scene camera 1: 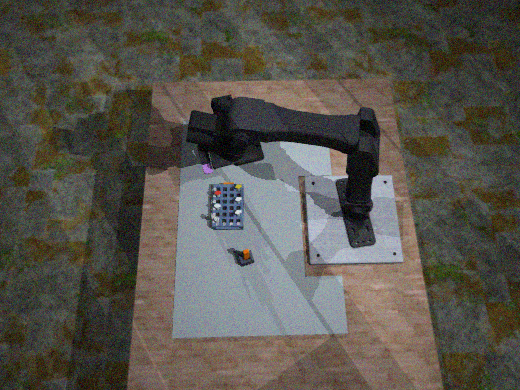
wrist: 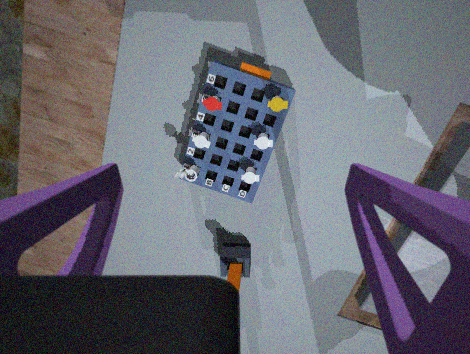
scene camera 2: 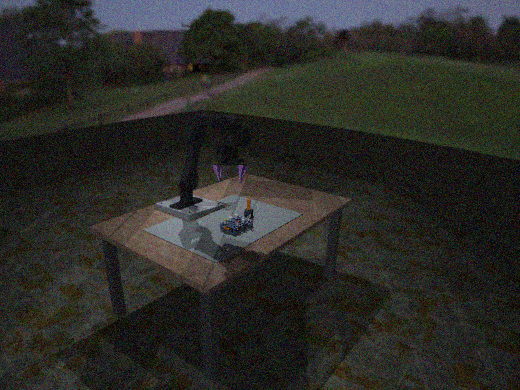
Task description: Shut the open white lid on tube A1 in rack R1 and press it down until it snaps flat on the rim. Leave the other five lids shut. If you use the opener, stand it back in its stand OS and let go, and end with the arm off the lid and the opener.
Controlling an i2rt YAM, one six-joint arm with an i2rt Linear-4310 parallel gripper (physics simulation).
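Where they show: gripper, fingertip midpoint: [scene camera 1: 227,160] [wrist: 234,176] [scene camera 2: 230,182]; arm's base, origin of the base link: [scene camera 1: 354,211] [scene camera 2: 186,203].
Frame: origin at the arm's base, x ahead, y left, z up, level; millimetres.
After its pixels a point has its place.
Observation:
The blue rack R1 [scene camera 1: 228,206] @[x 349, y -70, z 10 mm] [scene camera 2: 235,227] @[x 377, y -132, z 10 mm] [wrist: 230,134] @[x 352, y -78, z 10 mm] stands on the mat. Tube A1 [wrist: 190,174] @[x 387, y -31, z 21 mm] is at its corner nearest the opener, with its white lid [wrist: 181,173] @[x 393, y -38, z 38 mm] open and sticking out past the rack's side. The red lid [wrist: 212,104] @[x 372, y -108, z 28 mm], the yellow lid [wrist: 277,104] @[x 313, y -118, z 28 mm] and three white lids [wrist: 201,142] @[x 378, y -70, z 28 mm] [wrist: 263,142] @[x 318, y -81, z 28 mm] [wrist: 250,177] @[x 324, y -43, z 28 mm] look shut. The orange opener [scene camera 1: 246,254] @[x 321, y 86, z 51 mm] [scene camera 2: 248,204] @[x 322, y 77, z 40 mm] [wrist: 234,275] @[x 321, y 77, z 32 mm] stands upright in its dark stand OS [scene camera 1: 244,261] @[x 328, y 94, z 12 mm] [wrist: 235,252] @[x 325, y 68, z 1 mm]. My gripper [scene camera 2: 230,179] @[x 334, y -110, z 203 mm] [wrist: 234,176] @[x 334, y -110, z 203 mm] is open and empty, high above the mat; in the wrist view the rack shows between and beyond its purple fingertips.
The grey mat [scene camera 1: 215,310] @[x 422, y 202, z -20 mm] [scene camera 2: 280,214] @[x 448, y 181, z -20 mm] [wrist: 145,90] @[x 454, y -102, z -20 mm] lies on the wooden table [scene camera 1: 160,360] @[x 573, y 300, z -23 mm] [scene camera 2: 150,250] @[x 170, y -456, z -23 mm] [wrist: 65,90] @[x 547, y -86, z -23 mm]. The arm's pale base plate [scene camera 1: 320,235] @[x 110, y 52, z -2 mm] [scene camera 2: 192,215] @[x 121, y -107, z 0 mm] is beside the mat. An orange piece [wrist: 255,70] @[x 339, y -143, z 3 mm] is at the rack's far end.

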